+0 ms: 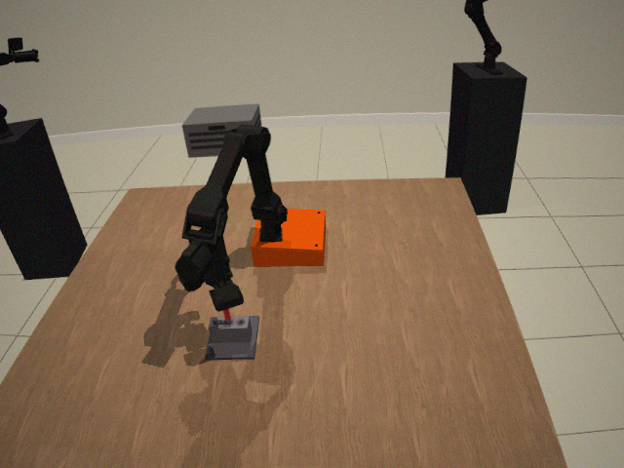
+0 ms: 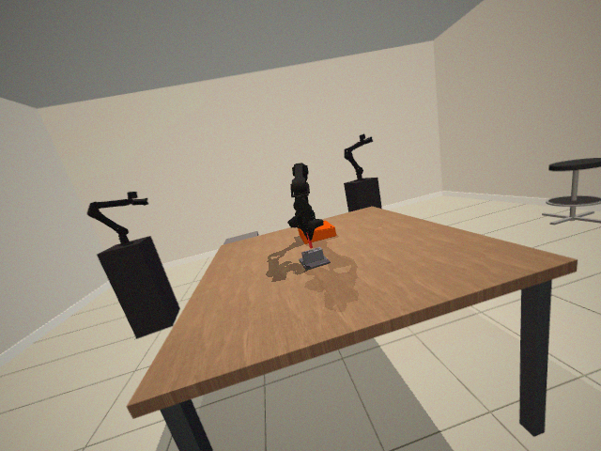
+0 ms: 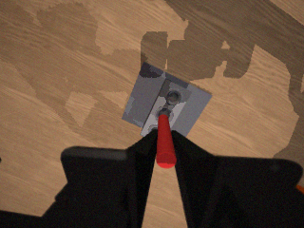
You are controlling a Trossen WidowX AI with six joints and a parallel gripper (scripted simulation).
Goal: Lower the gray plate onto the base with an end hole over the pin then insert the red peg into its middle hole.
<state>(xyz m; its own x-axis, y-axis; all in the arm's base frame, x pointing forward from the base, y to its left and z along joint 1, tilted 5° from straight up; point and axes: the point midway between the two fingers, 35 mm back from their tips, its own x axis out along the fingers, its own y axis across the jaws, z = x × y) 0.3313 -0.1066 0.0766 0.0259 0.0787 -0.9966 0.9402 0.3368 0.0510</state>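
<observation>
Now: the red peg right at my gripper tip. Also, from my gripper tip: gray plate: 70 mm below.
</observation>
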